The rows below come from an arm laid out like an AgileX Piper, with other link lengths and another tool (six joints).
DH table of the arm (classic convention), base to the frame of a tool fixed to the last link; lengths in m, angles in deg. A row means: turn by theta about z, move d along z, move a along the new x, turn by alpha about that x. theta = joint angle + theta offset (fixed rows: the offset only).
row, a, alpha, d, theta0
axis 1, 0, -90, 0.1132, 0
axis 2, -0.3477, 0, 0, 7.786
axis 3, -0.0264, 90, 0, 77.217
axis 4, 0, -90, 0.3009, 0
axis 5, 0, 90, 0, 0
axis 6, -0.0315, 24.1, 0.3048, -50
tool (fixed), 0, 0, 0.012, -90
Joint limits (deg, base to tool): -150..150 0..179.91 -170..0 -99.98..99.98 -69.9..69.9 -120..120
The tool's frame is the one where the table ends.
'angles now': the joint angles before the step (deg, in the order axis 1, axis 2, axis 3, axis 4, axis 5, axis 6). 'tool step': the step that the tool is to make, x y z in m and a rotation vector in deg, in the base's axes. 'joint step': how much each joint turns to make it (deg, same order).
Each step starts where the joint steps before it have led.
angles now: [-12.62, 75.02, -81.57, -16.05, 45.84, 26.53]
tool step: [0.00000, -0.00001, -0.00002, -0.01, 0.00, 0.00]
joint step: [0.00, 0.00, 0.01, -0.01, -0.01, 0.01]
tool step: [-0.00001, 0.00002, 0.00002, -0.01, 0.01, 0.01]
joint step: [0.00, 0.00, -0.01, 0.01, 0.01, -0.02]
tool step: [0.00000, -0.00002, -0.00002, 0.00, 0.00, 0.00]
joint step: [0.00, 0.00, 0.00, 0.00, 0.00, 0.00]
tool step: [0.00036, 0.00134, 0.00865, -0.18, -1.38, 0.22]
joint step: [0.00, -0.48, 0.01, 0.10, -0.93, 0.10]
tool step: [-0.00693, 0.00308, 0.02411, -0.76, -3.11, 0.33]
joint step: [0.00, -1.98, -0.01, 0.00, -1.26, 0.01]
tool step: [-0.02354, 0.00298, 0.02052, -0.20, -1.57, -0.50]
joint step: [0.00, -3.39, 0.00, 0.01, 1.89, 0.00]
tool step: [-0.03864, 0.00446, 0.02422, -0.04, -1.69, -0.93]
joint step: [0.00, -5.10, 0.00, -0.02, 3.58, 0.01]
